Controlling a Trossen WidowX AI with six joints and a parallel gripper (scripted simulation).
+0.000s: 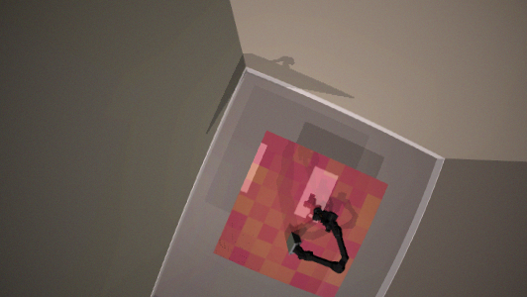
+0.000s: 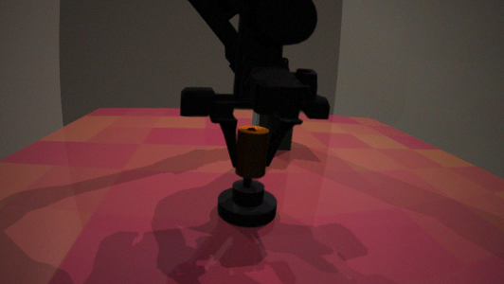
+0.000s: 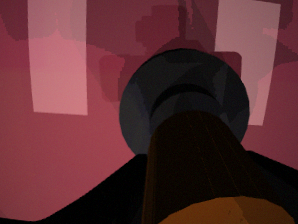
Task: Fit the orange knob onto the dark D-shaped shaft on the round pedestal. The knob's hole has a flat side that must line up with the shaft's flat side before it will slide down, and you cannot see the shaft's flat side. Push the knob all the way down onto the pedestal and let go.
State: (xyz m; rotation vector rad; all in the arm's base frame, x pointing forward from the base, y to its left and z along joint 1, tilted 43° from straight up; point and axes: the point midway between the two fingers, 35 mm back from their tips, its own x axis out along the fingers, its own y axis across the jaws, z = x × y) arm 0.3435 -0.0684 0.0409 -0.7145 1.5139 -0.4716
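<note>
The orange knob lies 2 cm above my gripper tip. From my gripper tip the other things lie so: dark pedestal 4 cm below.
</note>
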